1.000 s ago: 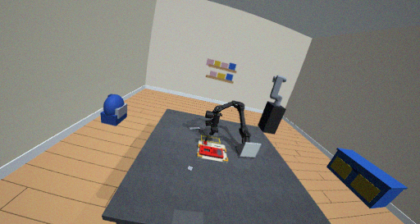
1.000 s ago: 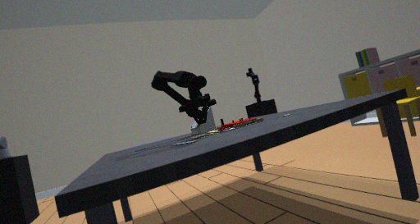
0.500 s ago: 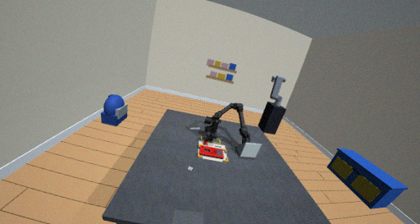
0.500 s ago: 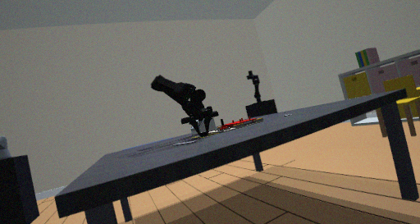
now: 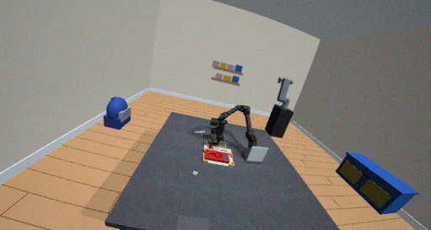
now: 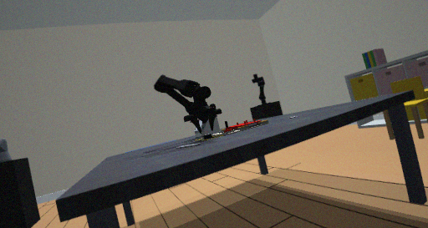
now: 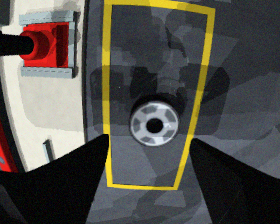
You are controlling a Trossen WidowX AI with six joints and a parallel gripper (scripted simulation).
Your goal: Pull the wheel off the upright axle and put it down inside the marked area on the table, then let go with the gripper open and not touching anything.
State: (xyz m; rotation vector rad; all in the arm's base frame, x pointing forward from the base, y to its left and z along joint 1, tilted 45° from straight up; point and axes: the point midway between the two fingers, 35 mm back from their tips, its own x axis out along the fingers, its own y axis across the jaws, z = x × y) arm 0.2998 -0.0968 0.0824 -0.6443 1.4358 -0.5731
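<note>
My gripper tip is 10 mm short of the grey wheel and 20 mm above it. From my gripper tip the other things lie so: upright axle: 60 mm ahead, 90 mm to the left.
</note>
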